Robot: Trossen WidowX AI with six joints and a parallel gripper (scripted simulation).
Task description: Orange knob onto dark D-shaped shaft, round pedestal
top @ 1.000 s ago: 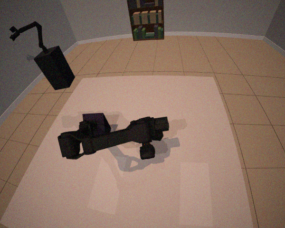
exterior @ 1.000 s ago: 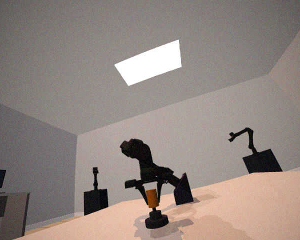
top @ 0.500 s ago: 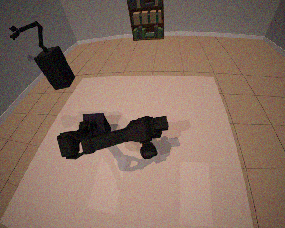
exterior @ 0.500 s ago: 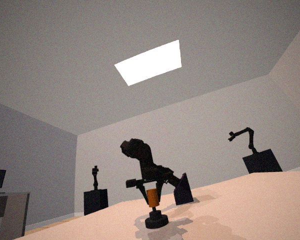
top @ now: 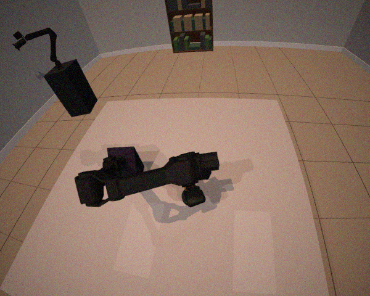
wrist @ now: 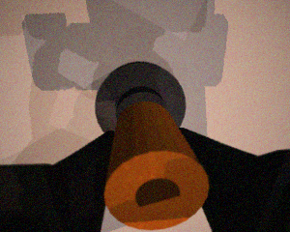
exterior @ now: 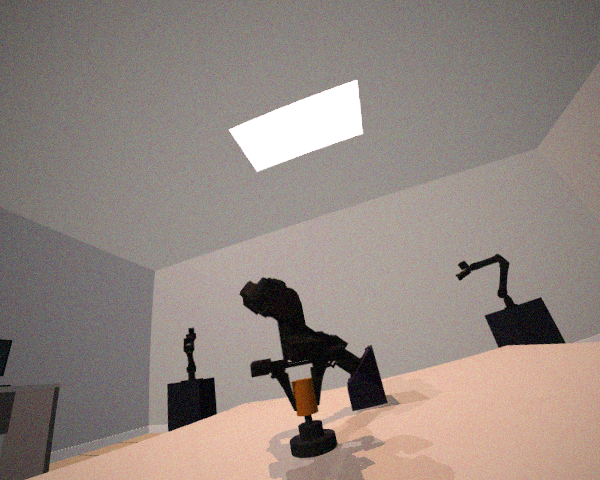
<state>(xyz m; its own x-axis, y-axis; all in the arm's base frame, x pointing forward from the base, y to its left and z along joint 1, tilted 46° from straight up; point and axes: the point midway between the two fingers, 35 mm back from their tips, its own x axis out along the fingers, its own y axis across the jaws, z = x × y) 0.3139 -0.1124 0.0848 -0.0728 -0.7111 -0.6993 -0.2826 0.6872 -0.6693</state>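
The orange knob lies 2 cm above my gripper tip. Round my gripper tip: round pedestal 4 cm below.
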